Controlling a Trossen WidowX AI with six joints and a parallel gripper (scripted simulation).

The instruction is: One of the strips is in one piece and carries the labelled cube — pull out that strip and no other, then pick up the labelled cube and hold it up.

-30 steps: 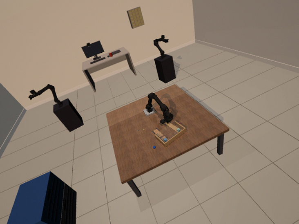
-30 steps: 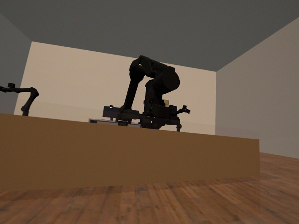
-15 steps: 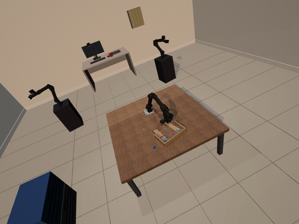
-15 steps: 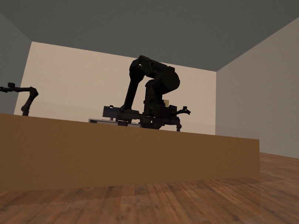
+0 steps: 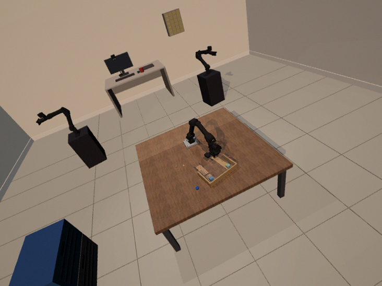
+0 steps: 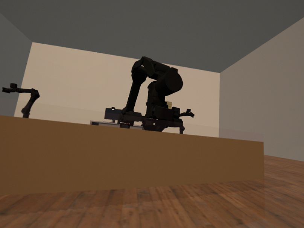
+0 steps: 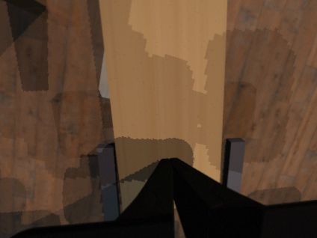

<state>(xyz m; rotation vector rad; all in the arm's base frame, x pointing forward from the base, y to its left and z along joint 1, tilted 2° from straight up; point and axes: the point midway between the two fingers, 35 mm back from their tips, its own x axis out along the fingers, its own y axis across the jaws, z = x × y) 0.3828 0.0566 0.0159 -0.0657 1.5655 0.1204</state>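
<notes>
My gripper tip is 10 cm short of the plain strip and 1 cm to the right of it. Round my gripper tip: blue item (34 cm to the right, 22 cm ahead).
</notes>
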